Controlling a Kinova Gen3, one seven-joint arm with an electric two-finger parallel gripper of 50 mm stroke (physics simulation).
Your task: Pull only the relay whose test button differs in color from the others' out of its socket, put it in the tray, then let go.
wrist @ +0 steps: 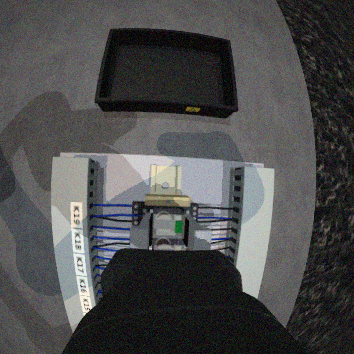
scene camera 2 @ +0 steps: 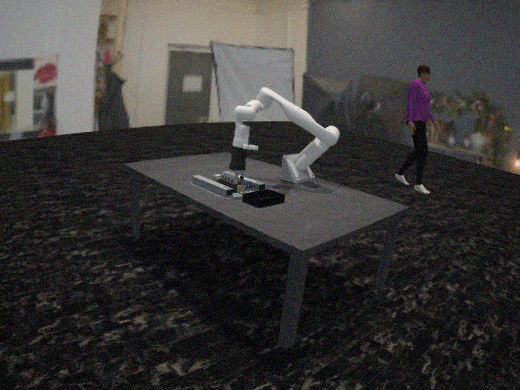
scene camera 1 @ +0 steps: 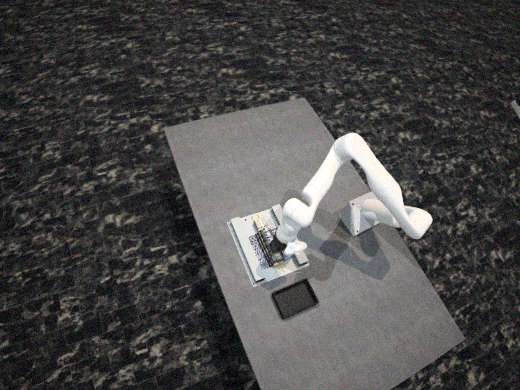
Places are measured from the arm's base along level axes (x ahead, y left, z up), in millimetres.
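Pixels of known places: gripper, fingertip midpoint: [wrist: 166, 223] [scene camera 2: 238, 183] [scene camera 1: 277, 257]; arm's base, origin of the base link: [scene camera 2: 299, 163] [scene camera 1: 368, 208].
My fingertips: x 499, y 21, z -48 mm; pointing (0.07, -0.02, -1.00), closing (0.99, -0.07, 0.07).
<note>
Ahead of a thing's pixels: the offset from my fingertips to its top centre. "spot": to the spot under its first point.
A clear relay with a green test button {dy +4, dx +0, dz +27 mm} [wrist: 178, 226] sits at the tray end of the relay row, in its dark socket {spot: dy +8, dx -30, dz -23 mm} [wrist: 137, 212]. My gripper [wrist: 166, 223] [scene camera 2: 239, 174] is shut on this relay [wrist: 164, 225], one finger on each side. The relay looks upright and still seated. Another clear relay {dy -23, dx -1, dz +26 mm} [wrist: 163, 244] shows partly behind it; its button is hidden by the gripper body, as are the relays farther along. The black tray {dy +182, dx +8, dz -8 mm} [scene camera 1: 300, 310] [scene camera 2: 263, 201] [wrist: 160, 108] is empty, beyond the panel's end.
Grey wire ducts {spot: dy +40, dx -99, dz +0 mm} [wrist: 67, 185] {dy -95, dx +95, dz +0 mm} [wrist: 257, 200] flank the row on the panel, with blue and black wires running to the sockets. The left duct carries labels K19 to K15. A beige end stop {dy +22, dx +2, dz -3 mm} [wrist: 167, 200] stands at the row's end. A person [scene camera 2: 420, 107] stands beyond the table.
</note>
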